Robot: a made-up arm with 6 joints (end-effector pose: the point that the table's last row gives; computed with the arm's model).
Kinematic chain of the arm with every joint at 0, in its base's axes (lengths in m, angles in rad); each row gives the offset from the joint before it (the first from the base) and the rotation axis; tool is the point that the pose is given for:
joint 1: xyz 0 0 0.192 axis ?
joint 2: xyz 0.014 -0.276 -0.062 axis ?
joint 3: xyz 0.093 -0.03 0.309 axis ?
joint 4: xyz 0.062 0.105 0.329 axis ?
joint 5: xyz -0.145 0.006 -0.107 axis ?
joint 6: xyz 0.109 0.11 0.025 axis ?
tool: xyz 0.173 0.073 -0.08
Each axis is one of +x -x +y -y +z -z.
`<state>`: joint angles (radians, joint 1 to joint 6).
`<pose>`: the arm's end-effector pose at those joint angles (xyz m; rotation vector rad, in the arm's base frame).
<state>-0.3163 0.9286 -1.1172 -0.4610 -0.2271 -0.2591</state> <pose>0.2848 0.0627 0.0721 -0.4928 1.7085 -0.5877</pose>
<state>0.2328 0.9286 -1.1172 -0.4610 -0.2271 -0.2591</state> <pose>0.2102 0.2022 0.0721 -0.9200 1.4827 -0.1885</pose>
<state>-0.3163 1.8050 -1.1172 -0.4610 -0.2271 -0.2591</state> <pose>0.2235 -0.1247 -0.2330 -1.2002 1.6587 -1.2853</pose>
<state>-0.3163 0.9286 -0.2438 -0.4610 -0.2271 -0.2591</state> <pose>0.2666 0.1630 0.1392 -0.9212 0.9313 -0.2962</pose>
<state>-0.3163 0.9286 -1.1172 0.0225 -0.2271 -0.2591</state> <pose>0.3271 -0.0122 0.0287 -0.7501 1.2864 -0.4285</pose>
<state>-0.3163 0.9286 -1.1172 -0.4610 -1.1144 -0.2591</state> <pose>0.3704 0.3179 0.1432 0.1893 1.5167 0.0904</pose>
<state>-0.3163 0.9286 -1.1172 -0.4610 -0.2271 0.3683</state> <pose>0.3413 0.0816 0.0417 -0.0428 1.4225 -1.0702</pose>
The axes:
joint 1: +z
joint 2: -x
joint 3: -y
joint 4: -y
joint 5: -z
joint 6: +x

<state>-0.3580 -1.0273 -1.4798 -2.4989 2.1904 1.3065</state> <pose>0.3196 -0.7400 0.0008 -0.8850 1.2051 0.3870</pose>
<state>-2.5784 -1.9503 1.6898 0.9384 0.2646 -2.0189</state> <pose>-0.1547 0.7764 -0.0404 -0.9426 -0.0032 1.0584</pose>
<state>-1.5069 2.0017 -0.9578 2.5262 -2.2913 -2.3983</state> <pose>-0.2620 -0.5012 -0.1828 0.5237 1.1702 -2.6217</pose>
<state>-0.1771 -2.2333 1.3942 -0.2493 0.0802 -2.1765</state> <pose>-0.1872 -0.6952 -0.1368 0.1634 0.7348 -1.0486</pose>
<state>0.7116 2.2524 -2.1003 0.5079 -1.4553 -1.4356</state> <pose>0.3560 -0.1099 -0.3088 -2.2837 1.1394 0.8616</pose>
